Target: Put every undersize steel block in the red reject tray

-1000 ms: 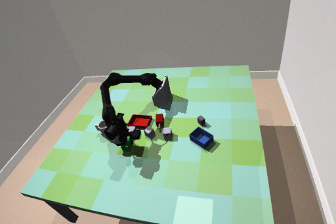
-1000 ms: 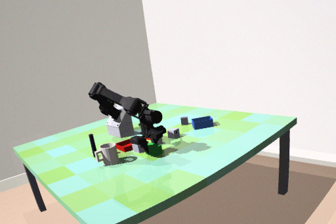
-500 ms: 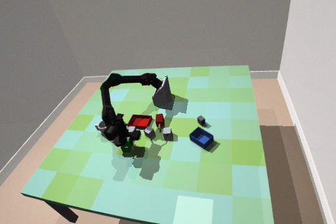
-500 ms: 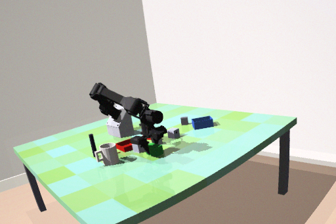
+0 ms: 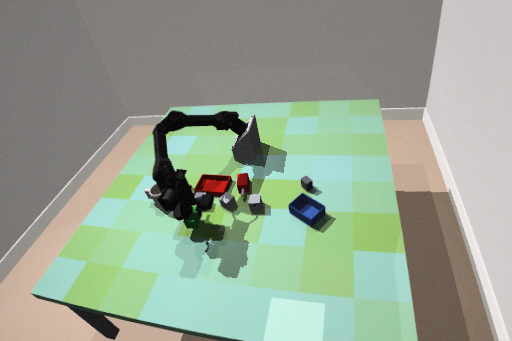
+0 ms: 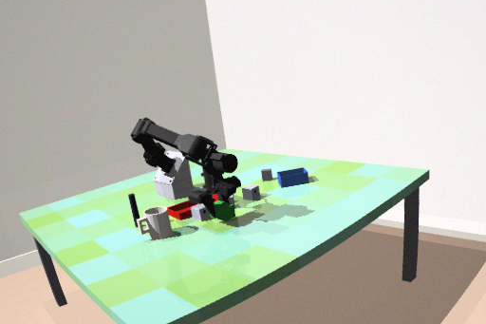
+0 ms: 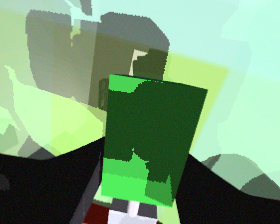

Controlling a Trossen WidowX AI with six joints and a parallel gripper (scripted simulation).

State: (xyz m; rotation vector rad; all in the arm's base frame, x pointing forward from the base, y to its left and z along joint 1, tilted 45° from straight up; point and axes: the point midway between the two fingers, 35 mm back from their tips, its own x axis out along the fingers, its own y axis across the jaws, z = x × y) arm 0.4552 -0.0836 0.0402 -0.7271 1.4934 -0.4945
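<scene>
Now: the steel block 10 cm behind my gripper tip, 22 cm to the left of it and 1 cm below it. Also, from my gripper tip: green GO gauge (1 cm behind, 2 cm above); then mug (8 cm behind, 20 cm to the right, 1 cm above); then red reject tray (19 cm behind, 2 cm below).
</scene>
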